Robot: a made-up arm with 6 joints. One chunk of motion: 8 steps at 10 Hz.
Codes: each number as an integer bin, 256 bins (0 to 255) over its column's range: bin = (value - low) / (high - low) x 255, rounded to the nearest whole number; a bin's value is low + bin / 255 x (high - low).
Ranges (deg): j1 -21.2..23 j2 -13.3..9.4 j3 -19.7..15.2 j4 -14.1..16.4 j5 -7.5..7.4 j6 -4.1..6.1
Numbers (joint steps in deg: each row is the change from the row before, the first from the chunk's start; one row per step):
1: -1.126 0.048 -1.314 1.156 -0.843 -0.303
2: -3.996 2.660 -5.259 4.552 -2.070 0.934
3: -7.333 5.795 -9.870 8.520 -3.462 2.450
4: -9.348 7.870 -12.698 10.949 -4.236 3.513
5: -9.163 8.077 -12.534 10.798 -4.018 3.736
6: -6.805 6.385 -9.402 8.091 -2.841 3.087
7: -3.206 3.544 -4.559 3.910 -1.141 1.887
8: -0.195 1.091 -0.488 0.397 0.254 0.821
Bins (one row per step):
1: 116 150 134 128 114 95
2: 99 179 106 156 93 126
3: 80 215 72 189 69 164
4: 68 238 51 209 56 190
5: 69 240 52 208 60 196
6: 83 221 75 186 80 180
7: 104 189 111 151 109 150
8: 121 162 140 121 133 123

